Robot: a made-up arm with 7 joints. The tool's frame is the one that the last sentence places. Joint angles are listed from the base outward.
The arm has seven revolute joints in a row. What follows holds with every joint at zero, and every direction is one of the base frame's.
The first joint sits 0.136 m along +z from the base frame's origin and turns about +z.
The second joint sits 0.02 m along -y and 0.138 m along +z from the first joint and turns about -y.
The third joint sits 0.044 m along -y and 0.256 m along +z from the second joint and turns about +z.
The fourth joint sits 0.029 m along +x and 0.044 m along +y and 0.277 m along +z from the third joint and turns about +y.
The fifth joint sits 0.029 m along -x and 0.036 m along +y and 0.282 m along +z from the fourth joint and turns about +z.
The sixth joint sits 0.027 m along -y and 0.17 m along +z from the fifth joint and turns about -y.
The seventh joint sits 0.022 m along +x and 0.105 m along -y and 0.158 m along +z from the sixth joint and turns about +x.
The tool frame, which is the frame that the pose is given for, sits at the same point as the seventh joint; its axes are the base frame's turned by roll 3.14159, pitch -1.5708 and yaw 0 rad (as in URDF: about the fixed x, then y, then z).
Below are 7 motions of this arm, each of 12 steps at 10 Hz.
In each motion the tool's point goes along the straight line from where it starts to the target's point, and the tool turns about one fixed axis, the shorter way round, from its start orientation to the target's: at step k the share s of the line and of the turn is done. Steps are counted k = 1, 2, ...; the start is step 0. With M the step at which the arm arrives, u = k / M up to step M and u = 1 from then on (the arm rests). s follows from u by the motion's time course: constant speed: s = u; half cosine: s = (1 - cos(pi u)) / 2; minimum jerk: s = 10 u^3 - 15 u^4 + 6 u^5.
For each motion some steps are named. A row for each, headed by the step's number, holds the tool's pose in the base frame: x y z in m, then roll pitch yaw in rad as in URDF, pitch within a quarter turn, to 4 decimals.
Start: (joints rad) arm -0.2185 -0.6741 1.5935 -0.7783 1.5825 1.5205 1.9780
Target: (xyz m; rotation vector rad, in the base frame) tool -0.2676 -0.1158 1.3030 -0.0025 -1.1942 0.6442
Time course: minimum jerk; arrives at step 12
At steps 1, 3, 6, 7, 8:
1: 0.5714 -0.4304 0.9675 0.4968 -0.8531 1.2560
3: 0.4884 -0.3993 1.0007 0.3879 -0.8658 1.2316
6: 0.1541 -0.2739 1.1344 -0.0666 -0.9323 1.1558
7: 0.0247 -0.2254 1.1861 -0.2523 -0.9627 1.1399
8: -0.0906 -0.1822 1.2322 -0.4245 -0.9908 1.1339

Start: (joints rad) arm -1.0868 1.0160 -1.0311 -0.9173 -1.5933 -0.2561 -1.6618
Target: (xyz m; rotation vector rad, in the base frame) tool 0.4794 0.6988 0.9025 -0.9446 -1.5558 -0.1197
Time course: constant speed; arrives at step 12
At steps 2, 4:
2: 0.0793 0.8609 0.5307 -2.8767 -0.8462 2.7891
4: 0.1594 0.8285 0.6051 -2.7893 -0.9301 2.5772

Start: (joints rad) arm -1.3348 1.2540 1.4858 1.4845 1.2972 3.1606 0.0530
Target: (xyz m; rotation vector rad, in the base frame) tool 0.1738 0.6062 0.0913 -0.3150 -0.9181 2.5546
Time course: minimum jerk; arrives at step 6
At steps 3, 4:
3: 0.1648 0.5491 0.2561 -0.3749 0.1701 3.0766
4: 0.1700 0.5822 0.1605 -0.5732 0.1298 2.8407

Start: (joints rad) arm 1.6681 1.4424 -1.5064 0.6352 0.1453 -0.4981 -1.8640
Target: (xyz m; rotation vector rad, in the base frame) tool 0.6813 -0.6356 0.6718 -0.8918 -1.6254 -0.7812
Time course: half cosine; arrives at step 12
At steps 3, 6, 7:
3: 0.6081 -0.8527 0.4290 1.6196 -1.1421 2.8897
6: 0.6384 -0.7628 0.5296 2.0096 -1.2525 2.8042
7: 0.6495 -0.7298 0.5664 2.1957 -1.2881 2.7282

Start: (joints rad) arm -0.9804 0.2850 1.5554 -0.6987 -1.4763 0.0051 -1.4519
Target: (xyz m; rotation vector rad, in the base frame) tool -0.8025 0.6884 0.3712 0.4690 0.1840 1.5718
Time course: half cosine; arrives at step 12
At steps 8, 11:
8: -0.7580 0.5032 0.5586 0.5363 -0.3486 1.4708
11: -0.7995 0.6758 0.3840 0.4240 -0.1937 1.5576

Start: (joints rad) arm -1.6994 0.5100 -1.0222 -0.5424 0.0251 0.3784 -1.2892
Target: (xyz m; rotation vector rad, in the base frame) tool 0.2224 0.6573 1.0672 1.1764 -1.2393 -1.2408
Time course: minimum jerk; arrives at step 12
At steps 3, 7, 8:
3: 0.2781 0.6602 1.0571 0.3879 -0.5015 -0.8861
7: 0.2439 0.6584 1.0633 1.1764 -0.2912 -1.4238
8: 0.2354 0.6580 1.0648 1.3377 -0.1881 -1.5139

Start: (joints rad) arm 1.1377 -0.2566 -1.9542 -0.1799 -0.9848 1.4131 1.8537
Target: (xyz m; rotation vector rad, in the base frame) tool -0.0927 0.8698 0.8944 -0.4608 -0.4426 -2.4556
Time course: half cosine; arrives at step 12
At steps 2, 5, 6, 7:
2: 0.0551 0.5143 1.1489 0.2203 0.0039 -3.0240
5: 0.0070 0.6300 1.0661 0.2447 -0.1372 -2.8791
6: -0.0135 0.6793 1.0308 0.2489 -0.1982 -2.8175
7: -0.0340 0.7286 0.9955 0.2492 -0.2593 -2.7552

